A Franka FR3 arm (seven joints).
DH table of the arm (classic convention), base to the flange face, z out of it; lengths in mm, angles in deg. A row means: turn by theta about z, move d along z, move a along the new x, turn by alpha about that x. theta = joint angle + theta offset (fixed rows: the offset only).
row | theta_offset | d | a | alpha
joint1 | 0 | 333 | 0 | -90
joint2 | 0 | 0 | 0 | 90
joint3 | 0 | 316 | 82.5 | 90
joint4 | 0 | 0 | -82.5 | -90
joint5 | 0 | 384 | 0 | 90
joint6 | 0 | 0 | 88 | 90
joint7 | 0 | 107 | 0 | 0
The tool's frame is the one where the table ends.
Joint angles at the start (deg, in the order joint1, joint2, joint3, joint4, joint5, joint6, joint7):
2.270, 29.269, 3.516, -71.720, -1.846, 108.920, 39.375
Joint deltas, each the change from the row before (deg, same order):
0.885, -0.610, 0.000, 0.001, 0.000, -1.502, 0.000
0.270, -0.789, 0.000, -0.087, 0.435, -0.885, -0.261
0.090, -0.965, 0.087, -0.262, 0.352, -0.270, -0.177
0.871, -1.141, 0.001, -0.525, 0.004, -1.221, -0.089
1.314, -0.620, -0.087, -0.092, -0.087, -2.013, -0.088
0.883, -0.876, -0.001, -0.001, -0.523, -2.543, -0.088
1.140, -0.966, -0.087, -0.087, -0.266, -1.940, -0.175
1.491, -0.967, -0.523, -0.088, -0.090, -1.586, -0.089
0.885, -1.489, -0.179, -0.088, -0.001, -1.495, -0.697
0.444, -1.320, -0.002, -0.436, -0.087, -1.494, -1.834
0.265, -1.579, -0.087, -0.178, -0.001, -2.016, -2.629
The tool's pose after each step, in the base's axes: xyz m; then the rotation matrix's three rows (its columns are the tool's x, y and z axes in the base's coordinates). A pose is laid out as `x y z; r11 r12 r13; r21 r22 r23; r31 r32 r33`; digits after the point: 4 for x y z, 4 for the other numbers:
0.7134 0.0710 0.4878; 0.8346 -0.5369 0.1229; -0.5422 -0.8402 0.0119; 0.0969 -0.0765 -0.9924
0.7092 0.0746 0.4953; 0.8393 -0.5305 0.1189; -0.5361 -0.8440 0.0185; 0.0905 -0.0793 -0.9927
0.7053 0.0768 0.5046; 0.8414 -0.5256 0.1256; -0.5323 -0.8462 0.0254; 0.0930 -0.0882 -0.9918
0.6979 0.0871 0.5120; 0.8514 -0.5118 0.1149; -0.5175 -0.8553 0.0248; 0.0856 -0.0806 -0.9931
0.6904 0.1014 0.5153; 0.8653 -0.4932 0.0893; -0.4967 -0.8677 0.0206; 0.0673 -0.0621 -0.9958
0.6817 0.1102 0.5216; 0.8758 -0.4787 0.0620; -0.4800 -0.8772 0.0072; 0.0510 -0.0361 -0.9980
0.6729 0.1213 0.5292; 0.8868 -0.4599 0.0449; -0.4603 -0.8878 -0.0012; 0.0404 -0.0195 -0.9990
0.6644 0.1326 0.5373; 0.8958 -0.4431 0.0339; -0.4431 -0.8964 -0.0090; 0.0343 -0.0070 -0.9994
0.6545 0.1395 0.5517; 0.9064 -0.4212 0.0328; -0.4211 -0.9070 -0.0113; 0.0345 -0.0036 -0.9994
0.6454 0.1428 0.5610; 0.9226 -0.3851 0.0231; -0.3848 -0.9228 -0.0160; 0.0275 0.0059 -0.9996
0.6348 0.1428 0.5744; 0.9403 -0.3400 0.0131; -0.3397 -0.9403 -0.0201; 0.0192 0.0145 -0.9997

